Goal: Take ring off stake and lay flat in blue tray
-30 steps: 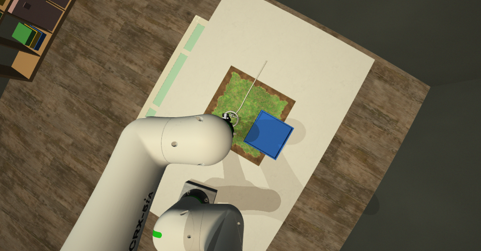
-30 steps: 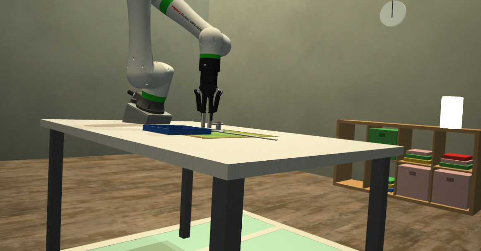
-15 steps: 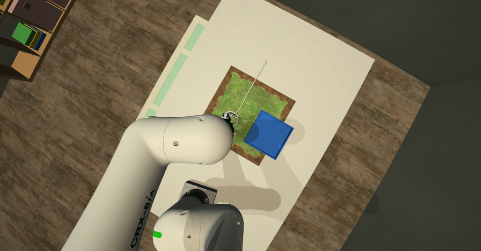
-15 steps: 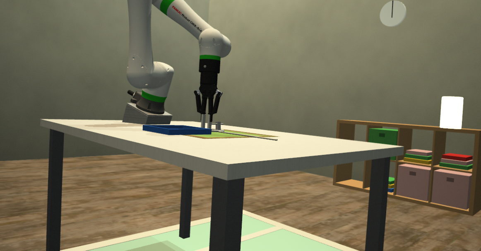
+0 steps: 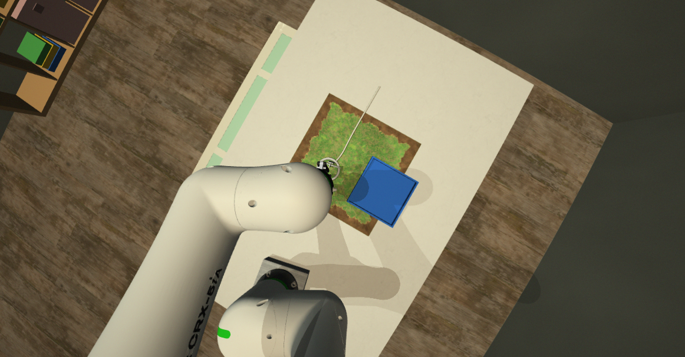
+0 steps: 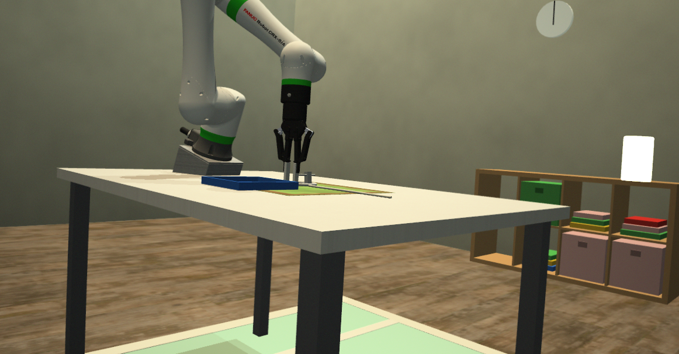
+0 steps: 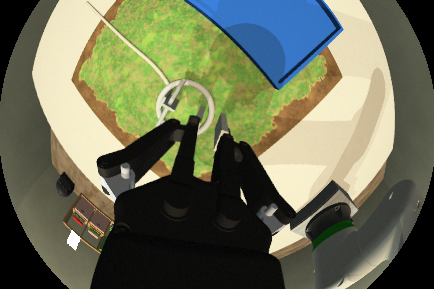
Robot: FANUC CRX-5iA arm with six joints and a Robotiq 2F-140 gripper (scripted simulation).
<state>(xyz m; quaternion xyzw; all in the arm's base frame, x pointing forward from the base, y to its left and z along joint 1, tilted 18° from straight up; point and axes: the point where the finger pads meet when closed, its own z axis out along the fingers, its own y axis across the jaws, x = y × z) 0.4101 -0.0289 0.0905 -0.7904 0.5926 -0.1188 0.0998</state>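
Now: hand 4 cm short of the ring, 3 cm above it and 1 cm to the right of it. Round my hand: blue tray: 21 cm to the right, 3 cm below, 3 cm ahead; short grey stake: 6 cm ahead, 1 cm to the left, 1 cm below; grass mat: 8 cm ahead, 5 cm to the right, 5 cm below.
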